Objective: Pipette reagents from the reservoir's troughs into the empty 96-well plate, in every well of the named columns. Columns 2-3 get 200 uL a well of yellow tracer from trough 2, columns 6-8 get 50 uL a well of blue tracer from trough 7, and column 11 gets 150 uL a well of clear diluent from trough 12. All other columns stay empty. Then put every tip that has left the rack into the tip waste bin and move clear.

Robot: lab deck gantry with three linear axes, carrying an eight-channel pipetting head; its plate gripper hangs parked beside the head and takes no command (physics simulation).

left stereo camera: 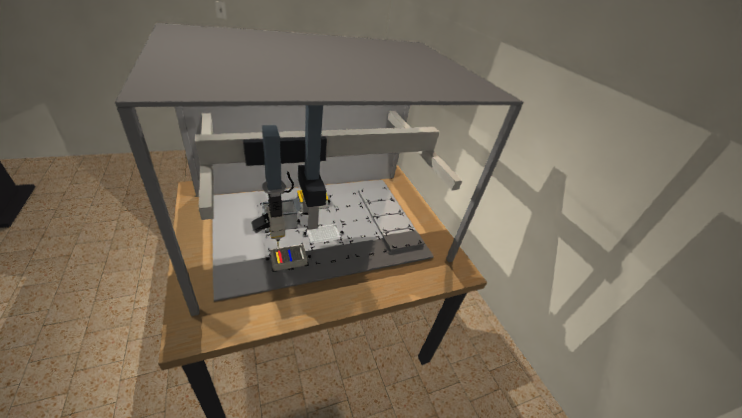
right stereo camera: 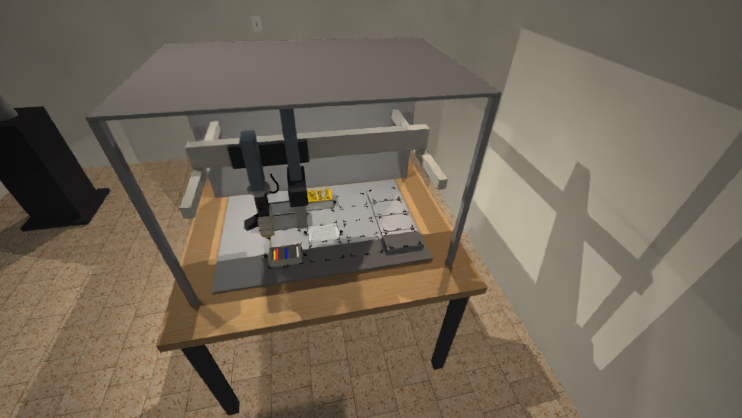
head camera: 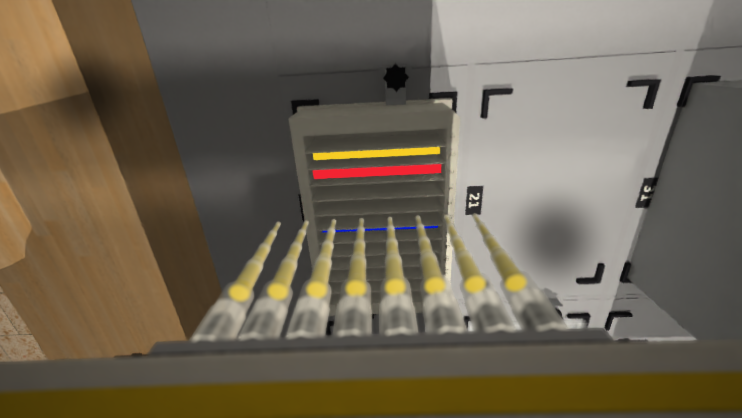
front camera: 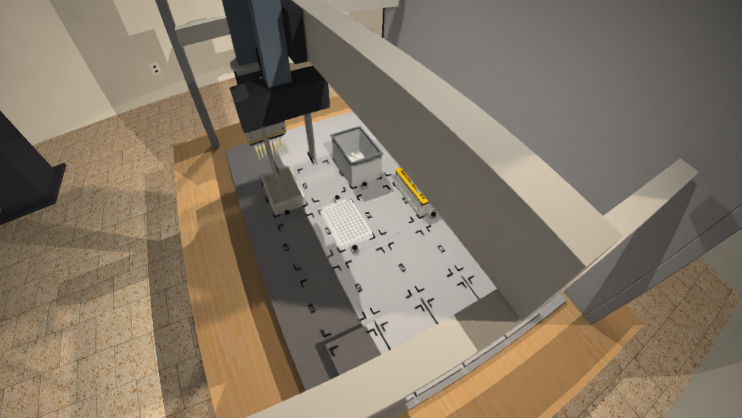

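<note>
The pipetting head [front camera: 266, 136] [left stereo camera: 277, 231] [right stereo camera: 266, 226] carries eight tips [front camera: 270, 147] [head camera: 355, 270], all holding yellow liquid to similar levels. They hang above the reservoir [front camera: 291, 203] [head camera: 373, 117] [left stereo camera: 289, 264] [right stereo camera: 285, 261], clear of its liquid. In the head view, yellow liquid [head camera: 376, 153] lies in trough 2 and a thin blue strip [head camera: 376, 228] shows behind the tips. The tips hide part of the farther troughs. The white 96-well plate [front camera: 346, 223] [left stereo camera: 324, 234] [right stereo camera: 323, 233] sits nearby; well contents are too small to tell. The parked plate gripper [front camera: 294, 166] is open and empty, fingers apart.
The tip waste bin [front camera: 357, 169] has pale tips inside. The yellow tip rack [front camera: 411, 185] [right stereo camera: 319, 195] stands behind, partly hidden by the gantry beam [front camera: 441, 124]. Red liquid [head camera: 376, 171] lies beside the yellow trough. A low raised grey block [left stereo camera: 402, 241] [right stereo camera: 402, 241] is at the deck's right.
</note>
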